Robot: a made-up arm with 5 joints.
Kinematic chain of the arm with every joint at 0, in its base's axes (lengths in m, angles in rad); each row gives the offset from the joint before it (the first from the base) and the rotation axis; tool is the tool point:
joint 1: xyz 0 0 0.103 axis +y
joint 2: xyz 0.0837 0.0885 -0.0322 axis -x
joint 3: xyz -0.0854 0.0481 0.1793 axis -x
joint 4: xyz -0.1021 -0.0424 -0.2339 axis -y
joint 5: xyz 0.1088 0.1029 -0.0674 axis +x
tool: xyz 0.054 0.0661 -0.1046
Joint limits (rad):
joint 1: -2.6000..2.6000
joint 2: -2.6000..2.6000
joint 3: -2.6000..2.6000
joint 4: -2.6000..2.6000
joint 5: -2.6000..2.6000
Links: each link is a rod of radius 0.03 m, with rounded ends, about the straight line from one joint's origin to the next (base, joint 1, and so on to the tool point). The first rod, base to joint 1, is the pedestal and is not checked.
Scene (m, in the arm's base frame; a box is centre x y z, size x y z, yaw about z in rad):
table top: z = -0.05
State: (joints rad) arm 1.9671 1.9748 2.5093 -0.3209 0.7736
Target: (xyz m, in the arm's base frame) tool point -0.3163 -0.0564 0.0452
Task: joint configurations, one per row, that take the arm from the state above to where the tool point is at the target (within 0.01 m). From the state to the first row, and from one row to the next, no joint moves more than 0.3 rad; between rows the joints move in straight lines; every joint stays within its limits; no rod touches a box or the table.
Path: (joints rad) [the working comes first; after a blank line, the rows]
Joints at the target: 1.3314 1.2409 -0.0028 -0.5324 0.6647
Straight joint move there: clear.

1: 1.8965 1.8933 2.2302 -0.3444 0.7615
2: 1.8258 1.8117 1.9511 -0.3679 0.7494
3: 1.7552 1.7302 1.6719 -0.3914 0.7373
4: 1.6846 1.6486 1.3928 -0.4149 0.7252
5: 1.6139 1.5671 1.1137 -0.4384 0.7131
6: 1.5433 1.4856 0.8346 -0.4619 0.7010
7: 1.4727 1.4040 0.5555 -0.4854 0.6889
8: 1.4020 1.3225 0.2764 -0.5089 0.6768
9: 1.3314 1.2409 -0.0028 -0.5324 0.6647

